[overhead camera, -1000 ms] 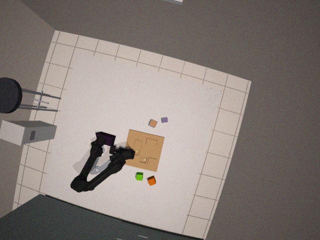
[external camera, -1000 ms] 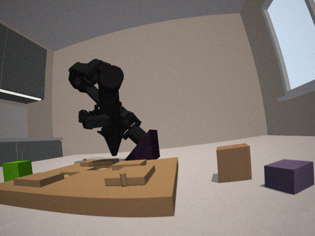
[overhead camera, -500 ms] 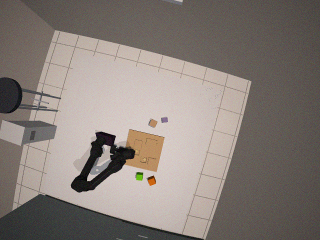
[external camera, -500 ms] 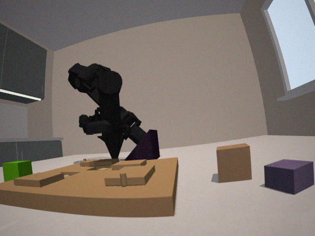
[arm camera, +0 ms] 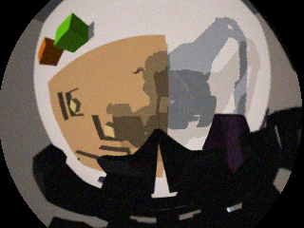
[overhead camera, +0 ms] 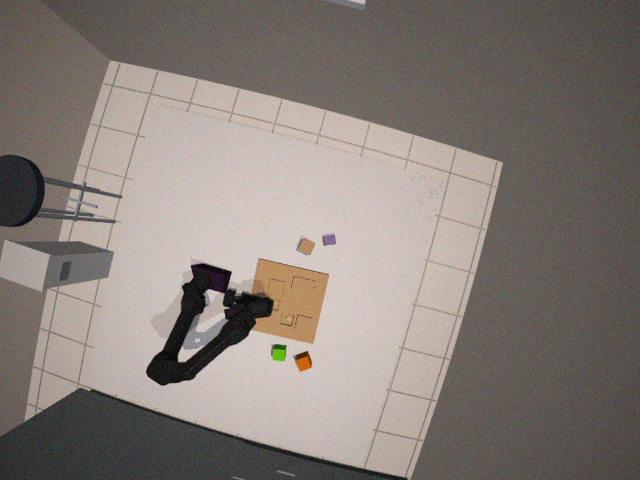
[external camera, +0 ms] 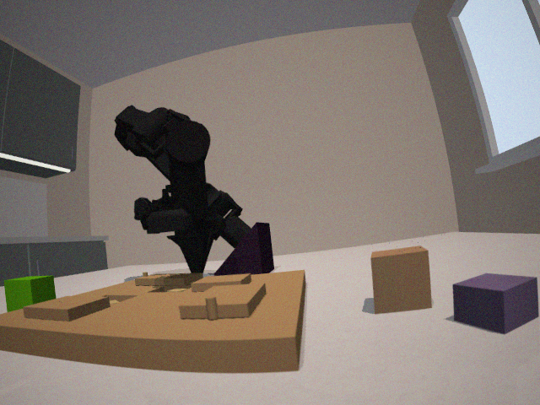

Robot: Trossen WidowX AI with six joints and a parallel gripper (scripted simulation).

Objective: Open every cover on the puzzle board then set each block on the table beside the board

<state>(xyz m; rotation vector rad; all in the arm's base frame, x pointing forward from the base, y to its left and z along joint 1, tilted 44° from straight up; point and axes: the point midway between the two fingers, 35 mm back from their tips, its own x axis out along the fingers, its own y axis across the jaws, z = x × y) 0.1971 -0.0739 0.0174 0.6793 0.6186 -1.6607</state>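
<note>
My gripper tip is 130 mm short of the tan puzzle board and 10 mm to the right of it. The rest, counted from my gripper tip: orange block 230 mm ahead, 240 mm to the right; then brown block 190 mm ahead, 240 mm to the left; then green block 130 mm ahead, 210 mm to the right.
</note>
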